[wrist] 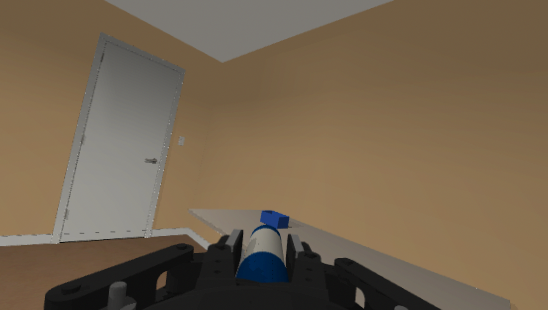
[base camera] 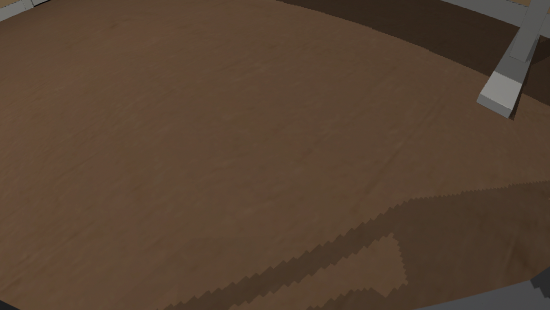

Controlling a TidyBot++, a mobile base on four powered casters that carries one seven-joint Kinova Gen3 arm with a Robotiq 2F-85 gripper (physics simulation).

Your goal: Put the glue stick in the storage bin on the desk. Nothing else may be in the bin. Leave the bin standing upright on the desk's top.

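Frame: origin at the arm's base, x right, y ahead, z up, level; millimetres.
Seen in the pictures: gripper, fingertip midpoint: [wrist: 264, 245].
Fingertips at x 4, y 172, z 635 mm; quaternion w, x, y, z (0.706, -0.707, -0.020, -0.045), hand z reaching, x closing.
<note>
Offsets run from my fingertips to a thing's middle. Level surfaces: height alone.
My gripper [wrist: 264, 245] is shut on the glue stick {dz -7, dx +0, dy -18 mm} [wrist: 266, 246], a white cylinder with blue ends that points forward between the fingers in the wrist view. The blue storage bin {dz -274, dx +133, dy +1364 mm} [wrist: 274, 219] stands upright on the grey desk {dz -311 mm} [wrist: 400, 265], beyond the tip of the glue stick. The glue stick's tip overlaps the bin's lower edge in the picture, but the bin is farther off. The bin's inside cannot be seen from this low angle. In the base camera view the gripper and the bin do not show.
A desk leg with a pale foot [base camera: 500, 92] stands on the brown floor {dz -1032 mm} [base camera: 250, 150] at the upper right of the base camera view. A white door [wrist: 122, 140] is at the left of the wrist view. A tan wall [wrist: 375, 150] rises behind the desk.
</note>
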